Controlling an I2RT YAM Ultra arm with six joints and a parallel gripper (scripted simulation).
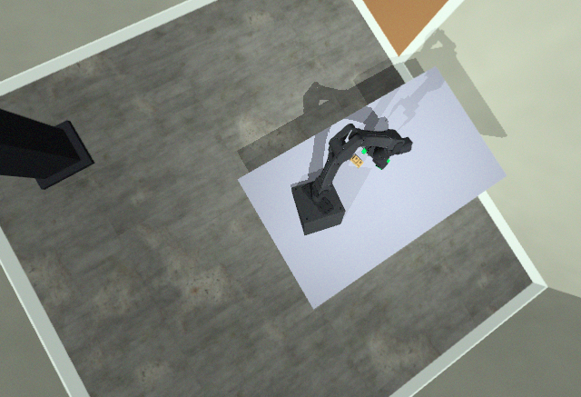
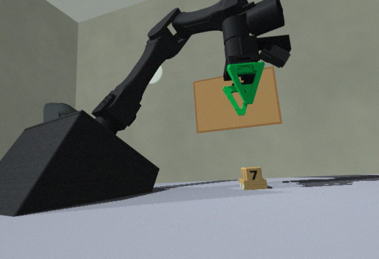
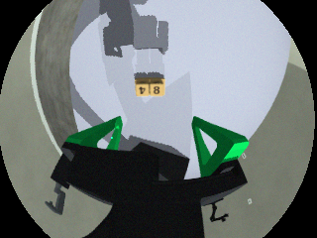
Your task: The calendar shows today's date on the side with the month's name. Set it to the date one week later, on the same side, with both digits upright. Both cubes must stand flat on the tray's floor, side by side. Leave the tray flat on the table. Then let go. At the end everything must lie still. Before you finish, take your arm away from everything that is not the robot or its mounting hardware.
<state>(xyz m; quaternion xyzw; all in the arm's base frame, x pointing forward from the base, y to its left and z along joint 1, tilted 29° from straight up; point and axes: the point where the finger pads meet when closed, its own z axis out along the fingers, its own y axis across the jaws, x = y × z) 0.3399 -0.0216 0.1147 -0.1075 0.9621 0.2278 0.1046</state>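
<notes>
Now: hand 14 cm above the wooden cube. From my hand the other things lie so: wooden tray 1 cm behind, 2 cm to the left, 16 cm below.
</notes>
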